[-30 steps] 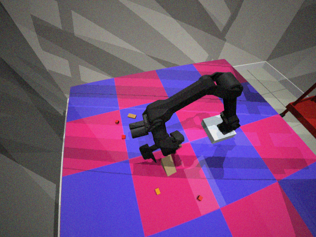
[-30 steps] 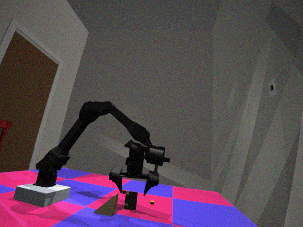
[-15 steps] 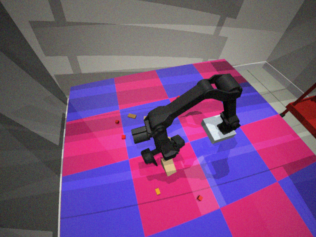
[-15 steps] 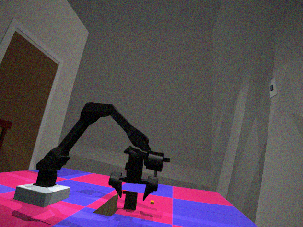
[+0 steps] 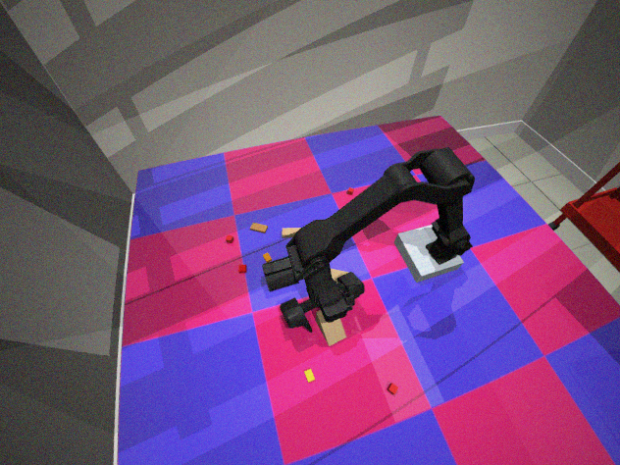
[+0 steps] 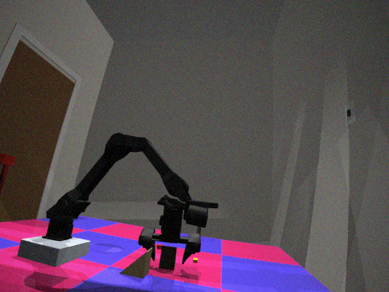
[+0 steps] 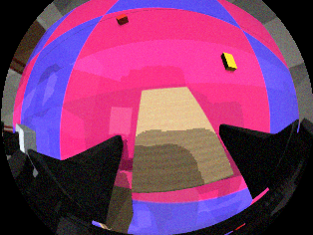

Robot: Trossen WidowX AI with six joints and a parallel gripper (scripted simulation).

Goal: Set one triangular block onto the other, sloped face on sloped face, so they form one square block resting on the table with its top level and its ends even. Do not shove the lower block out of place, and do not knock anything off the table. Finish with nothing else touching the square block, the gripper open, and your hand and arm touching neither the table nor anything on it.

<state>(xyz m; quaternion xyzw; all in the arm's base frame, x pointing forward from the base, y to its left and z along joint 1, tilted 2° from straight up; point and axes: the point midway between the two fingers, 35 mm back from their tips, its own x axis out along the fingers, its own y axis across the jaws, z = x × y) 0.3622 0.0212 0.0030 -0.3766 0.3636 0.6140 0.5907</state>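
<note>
My gripper tip is now right at the tan triangular block. Round my gripper tip: brown flat piece: 6 cm ahead, 34 cm to the right, 1 cm below; long tan piece: 3 cm behind, 28 cm to the right, 1 cm below.
</note>
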